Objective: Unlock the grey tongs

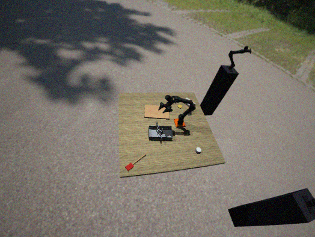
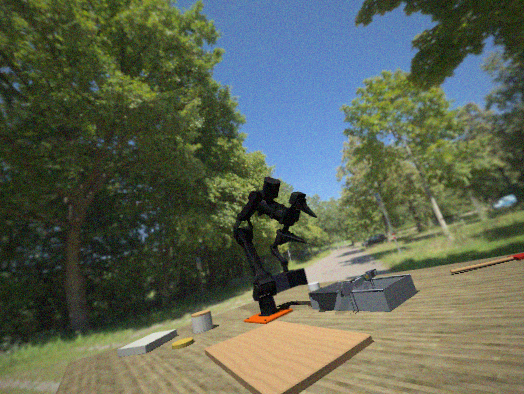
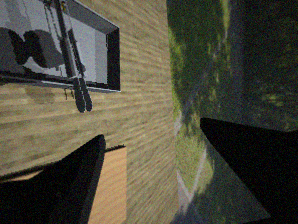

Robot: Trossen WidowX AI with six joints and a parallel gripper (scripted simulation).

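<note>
Now: the roasting tin 160 mm to the left of my gripper tip and 240 mm below it. From my gripper tip the other things lie so: wooden board: 30 mm behind, 220 mm to the right, 260 mm below; yellow disc: 420 mm behind, 300 mm to the right, 260 mm below; yellow lock piece: 20 mm ahead, 200 mm to the left, 190 mm below.
</note>
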